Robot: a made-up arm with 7 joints. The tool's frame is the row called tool.
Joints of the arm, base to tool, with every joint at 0 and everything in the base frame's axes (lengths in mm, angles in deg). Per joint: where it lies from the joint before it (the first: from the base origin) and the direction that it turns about. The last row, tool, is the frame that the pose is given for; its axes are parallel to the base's.
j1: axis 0 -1 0 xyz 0 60 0
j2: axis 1 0 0 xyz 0 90 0
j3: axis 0 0 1 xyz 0 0 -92
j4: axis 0 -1 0 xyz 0 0 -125
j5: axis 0 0 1 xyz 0 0 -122
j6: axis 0 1 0 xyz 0 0 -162
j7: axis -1 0 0 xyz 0 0 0
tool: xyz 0 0 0
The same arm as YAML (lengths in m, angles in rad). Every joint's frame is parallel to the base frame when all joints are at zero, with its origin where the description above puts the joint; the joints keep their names.
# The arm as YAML. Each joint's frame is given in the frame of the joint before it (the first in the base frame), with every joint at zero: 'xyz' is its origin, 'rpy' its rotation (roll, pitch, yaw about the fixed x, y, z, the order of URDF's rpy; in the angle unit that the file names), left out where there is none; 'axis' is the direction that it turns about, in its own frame. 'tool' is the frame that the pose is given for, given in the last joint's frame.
units:
  length: m
  angle: rad
joints:
  - name: j1
    type: revolute
    origin:
      xyz: [0.0, 0.06, 0.0]
    axis: "-y"
  - name: j2
    type: revolute
    origin:
      xyz: [0.0, 0.09, 0.0]
    axis: "+x"
  - name: j3
    type: revolute
    origin:
      xyz: [0.0, 0.0, -0.092]
    axis: "+z"
  - name: j4
    type: revolute
    origin:
      xyz: [0.0, 0.0, -0.125]
    axis: "-y"
  - name: j5
    type: revolute
    origin:
      xyz: [0.0, 0.0, -0.122]
    axis: "+z"
  - name: j6
    type: revolute
    origin:
      xyz: [0.0, 0.0, -0.162]
    axis: "+y"
  - name: j7
    type: revolute
    origin:
      xyz: [0.0, 0.0, 0.0]
    axis: "-x"
tool:
  origin:
    xyz: [0.0, 0.0, 0.0]

